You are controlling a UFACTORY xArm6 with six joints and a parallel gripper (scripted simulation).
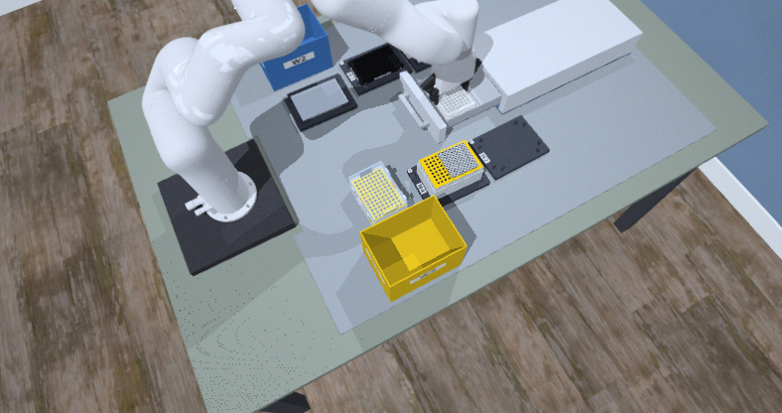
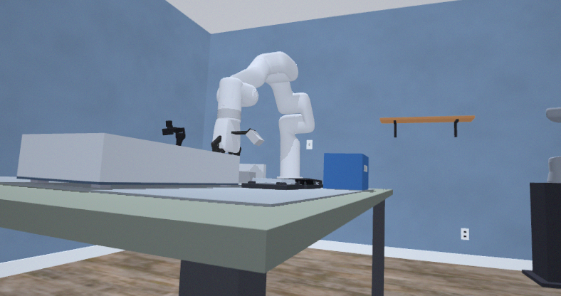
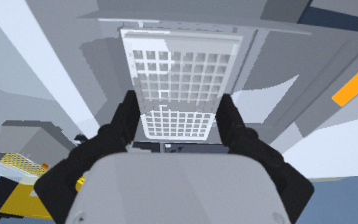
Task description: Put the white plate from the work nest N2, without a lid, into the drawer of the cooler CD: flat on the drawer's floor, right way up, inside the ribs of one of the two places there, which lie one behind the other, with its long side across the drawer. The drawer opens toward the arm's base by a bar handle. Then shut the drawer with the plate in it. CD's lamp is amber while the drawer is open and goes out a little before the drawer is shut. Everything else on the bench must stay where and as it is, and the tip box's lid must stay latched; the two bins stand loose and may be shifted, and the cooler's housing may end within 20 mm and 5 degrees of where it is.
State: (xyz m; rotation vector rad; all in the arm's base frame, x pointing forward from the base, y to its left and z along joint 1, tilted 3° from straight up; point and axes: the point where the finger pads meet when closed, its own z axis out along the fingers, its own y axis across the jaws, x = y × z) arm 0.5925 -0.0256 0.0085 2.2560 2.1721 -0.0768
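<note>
My gripper is now 10 mm above the white plate. Also, from my hand: black plate (100 mm behind, 200 mm to the left, 30 mm below); drawer (40 mm ahead, 30 mm below); cooler CD (170 mm ahead, 10 mm to the right, 20 mm below).
</note>
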